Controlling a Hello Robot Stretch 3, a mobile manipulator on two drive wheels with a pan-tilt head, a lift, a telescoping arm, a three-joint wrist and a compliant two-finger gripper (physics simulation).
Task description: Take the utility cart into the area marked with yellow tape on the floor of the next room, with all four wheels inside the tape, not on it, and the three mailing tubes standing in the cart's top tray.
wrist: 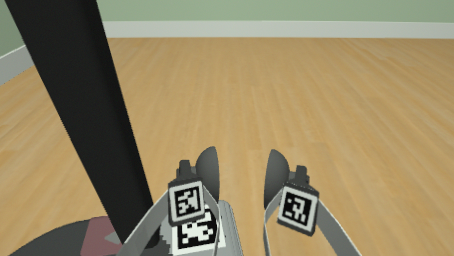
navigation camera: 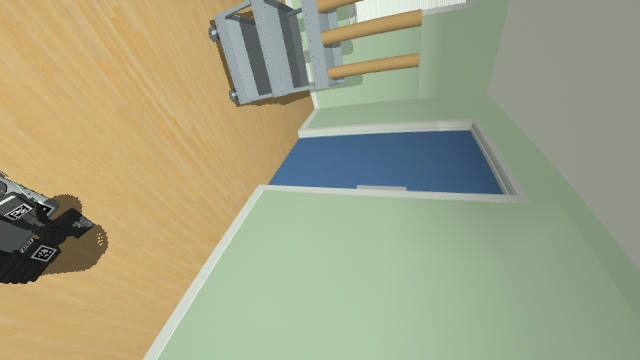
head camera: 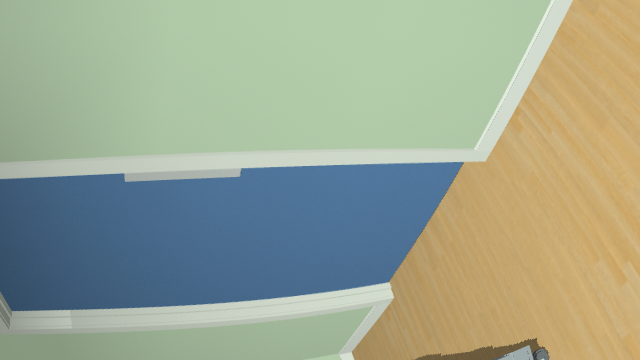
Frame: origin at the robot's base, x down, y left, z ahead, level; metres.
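Seen in the pictures: gripper, fingertip midpoint: (wrist: 241,167).
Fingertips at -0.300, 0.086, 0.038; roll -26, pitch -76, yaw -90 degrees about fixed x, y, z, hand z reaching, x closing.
A point is followed by its place in that frame, as x, y, z.
The grey three-tray utility cart (navigation camera: 270,55) {-0.506, -0.259, 1.237} stands on the floor at the top of the sideways navigation view, beside the doorway; a corner and a wheel of the cart (head camera: 517,354) {-0.199, -0.484, 1.140} show at the bottom right of the head view. Three brown mailing tubes (navigation camera: 375,26) {-1.155, -0.279, 1.367} (navigation camera: 375,66) {-1.128, -0.525, 1.403} (navigation camera: 340,4) {-0.946, -0.148, 1.538} stand in its top tray, the third cut off by the view's top edge. My gripper (wrist: 241,167) {-0.300, 0.086, 0.038} is open and empty over my base in the wrist view, apart from the cart. The yellow tape does not show.
A doorway with white trim (head camera: 200,313) {-1.039, -1.440, 1.864} (navigation camera: 375,129) {-1.028, -1.436, 1.861} opens through the green wall (head camera: 250,75) {-0.995, -1.159, 0.535} (navigation camera: 350,260) {-1.024, -1.116, 0.298}. A blue wall (head camera: 250,240) {-0.845, -1.388, 1.339} (navigation camera: 390,160) {-1.209, -1.384, 1.321} shows through it. Wood floor (head camera: 550,225) {0.000, -0.773, 0.835} (navigation camera: 150,125) {0.000, -0.225, 0.579} (wrist: 240,90) {-0.001, 0.759, 0.204} runs up to the doorway. My wrist and base show at the navigation view's left.
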